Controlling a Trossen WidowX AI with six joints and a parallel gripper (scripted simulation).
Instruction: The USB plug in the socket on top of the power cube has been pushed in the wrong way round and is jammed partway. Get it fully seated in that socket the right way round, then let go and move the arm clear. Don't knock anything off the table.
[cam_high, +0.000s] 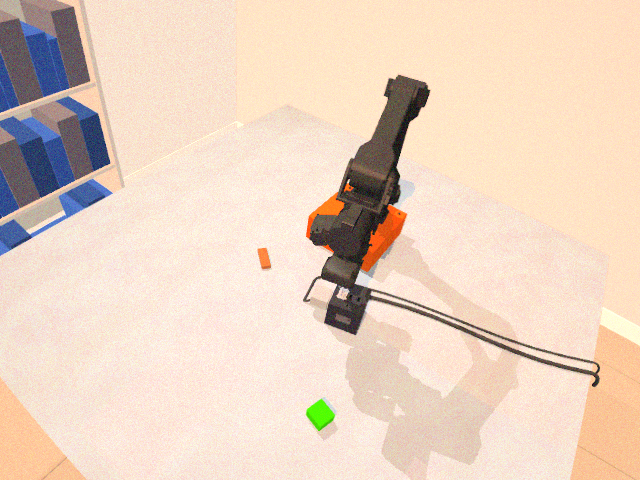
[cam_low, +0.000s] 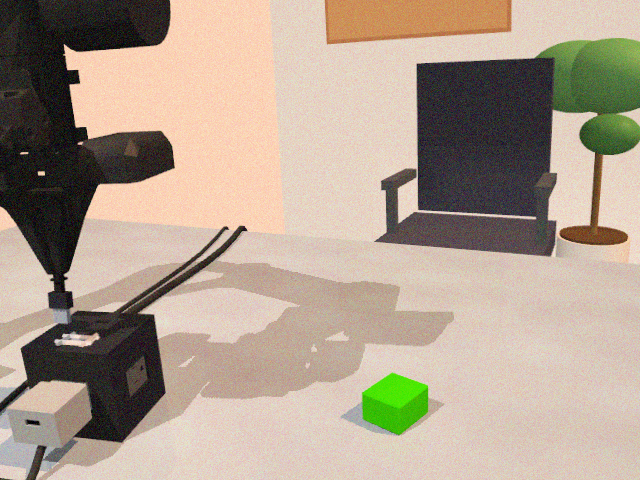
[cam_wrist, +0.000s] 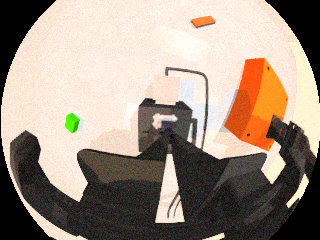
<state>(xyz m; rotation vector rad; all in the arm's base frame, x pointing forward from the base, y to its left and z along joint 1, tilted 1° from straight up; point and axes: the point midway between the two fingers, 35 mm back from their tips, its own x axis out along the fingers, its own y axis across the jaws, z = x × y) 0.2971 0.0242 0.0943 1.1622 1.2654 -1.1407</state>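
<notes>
My gripper tip is now 60 mm above the pale socket and 10 mm to the right of it. The rest, counted from my gripper tip: small USB plug 20 mm below; green cube 240 mm ahead, 120 mm below, 70 mm to the left.
</notes>
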